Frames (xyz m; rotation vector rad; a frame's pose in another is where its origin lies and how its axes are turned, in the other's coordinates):
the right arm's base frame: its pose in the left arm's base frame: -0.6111 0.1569 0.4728 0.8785 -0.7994 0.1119
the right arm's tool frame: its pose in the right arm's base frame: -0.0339 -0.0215 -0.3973 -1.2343 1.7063 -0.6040
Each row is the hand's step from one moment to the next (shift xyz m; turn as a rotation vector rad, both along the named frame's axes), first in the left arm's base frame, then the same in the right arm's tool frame.
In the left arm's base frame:
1: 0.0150 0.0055 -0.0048 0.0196 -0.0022 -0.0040
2: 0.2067 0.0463 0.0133 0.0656 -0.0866 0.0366
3: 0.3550 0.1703 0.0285 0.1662 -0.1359 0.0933
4: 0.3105 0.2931 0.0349 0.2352 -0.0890 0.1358
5: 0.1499 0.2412 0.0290 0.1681 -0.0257 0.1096
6: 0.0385 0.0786 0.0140 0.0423 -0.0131 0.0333
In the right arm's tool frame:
1: 0.0102 0.0065 0.0115 0.0143 -0.0010 0.0141
2: 0.0861 0.0336 0.1911 0.0321 -0.0954 0.0548
3: 0.1162 0.1399 0.3504 0.0559 -0.1643 0.1570
4: 0.0505 0.2527 0.3422 0.0451 -0.1379 0.2462
5: -0.0151 0.2102 0.1925 0.0110 -0.0679 0.1902
6: -0.0141 0.0671 0.0562 0.0002 -0.0254 0.0493

